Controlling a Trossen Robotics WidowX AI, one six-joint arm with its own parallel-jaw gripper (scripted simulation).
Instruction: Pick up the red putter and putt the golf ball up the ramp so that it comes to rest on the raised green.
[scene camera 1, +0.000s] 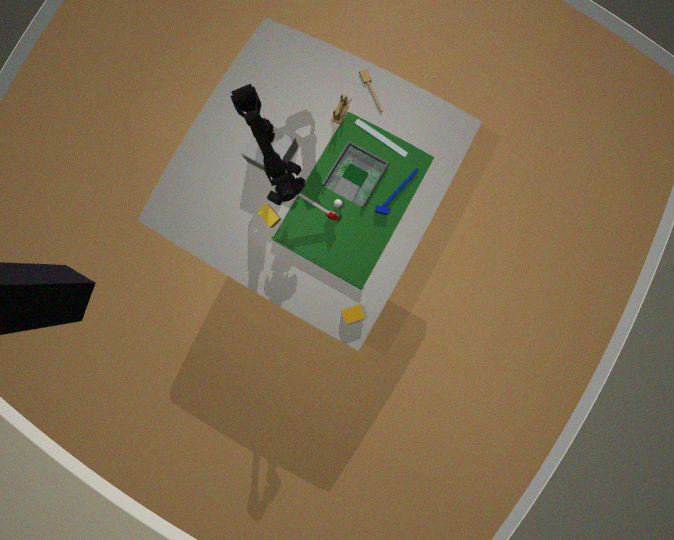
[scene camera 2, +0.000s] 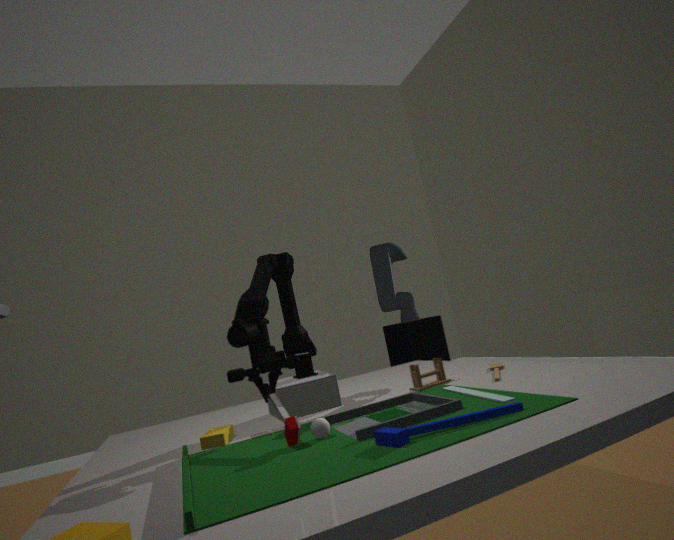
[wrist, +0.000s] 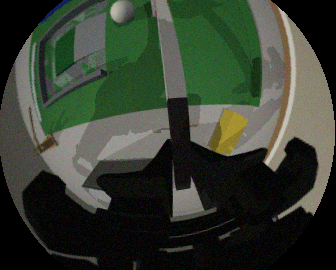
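Scene:
My gripper (scene camera 2: 270, 401) is holding a red putter.

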